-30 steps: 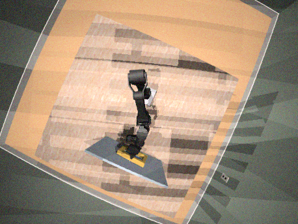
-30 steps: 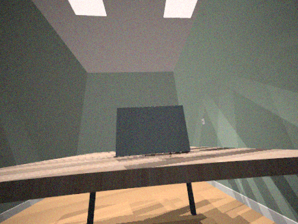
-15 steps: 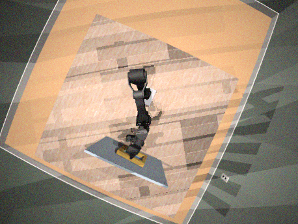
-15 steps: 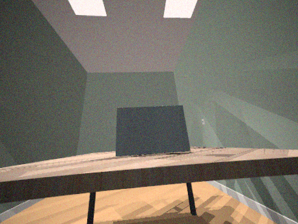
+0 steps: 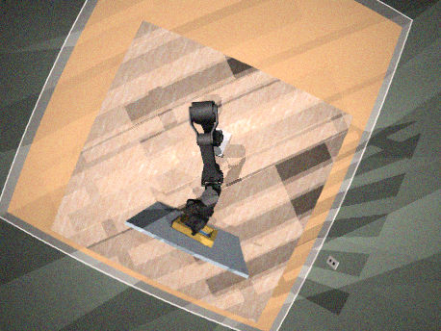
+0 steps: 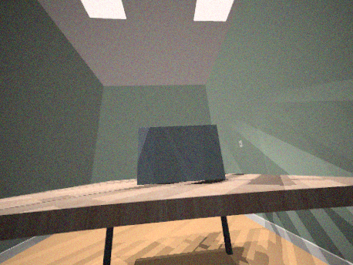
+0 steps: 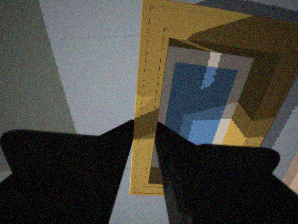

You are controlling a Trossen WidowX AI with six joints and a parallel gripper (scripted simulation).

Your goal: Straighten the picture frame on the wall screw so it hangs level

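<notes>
Now: the picture frame 5 cm below my gripper tip and 1 cm ahead of it. The rest, counted from my gripper tip: grey wall panel (7 cm below, 2 cm ahead).
</notes>
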